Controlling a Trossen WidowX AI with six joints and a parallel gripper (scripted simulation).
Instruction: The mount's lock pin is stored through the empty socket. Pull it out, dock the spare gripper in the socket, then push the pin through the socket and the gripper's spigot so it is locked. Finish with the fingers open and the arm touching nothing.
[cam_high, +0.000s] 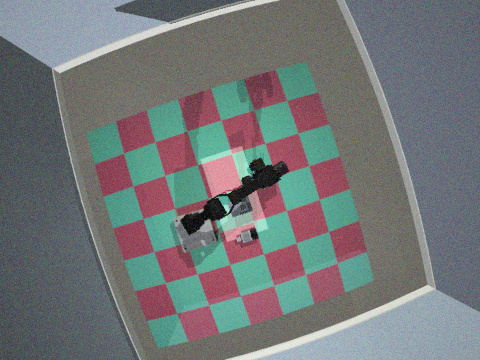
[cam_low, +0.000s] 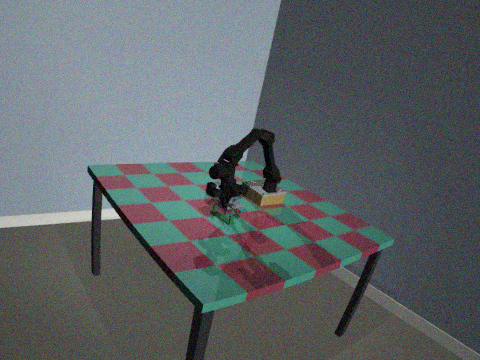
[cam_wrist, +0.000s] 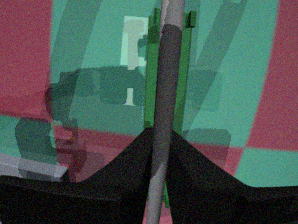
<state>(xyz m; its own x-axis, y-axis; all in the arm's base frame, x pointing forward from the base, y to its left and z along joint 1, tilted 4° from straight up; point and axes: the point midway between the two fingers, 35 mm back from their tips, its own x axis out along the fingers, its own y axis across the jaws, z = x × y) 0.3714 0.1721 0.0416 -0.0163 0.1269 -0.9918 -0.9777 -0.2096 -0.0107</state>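
Now: gripper tip 30 mm above the cradle. Round my gripper tip: spare gripper (290 mm to the right, 110 mm behind, 20 mm below); then mount (130 mm to the right, 110 mm behind).
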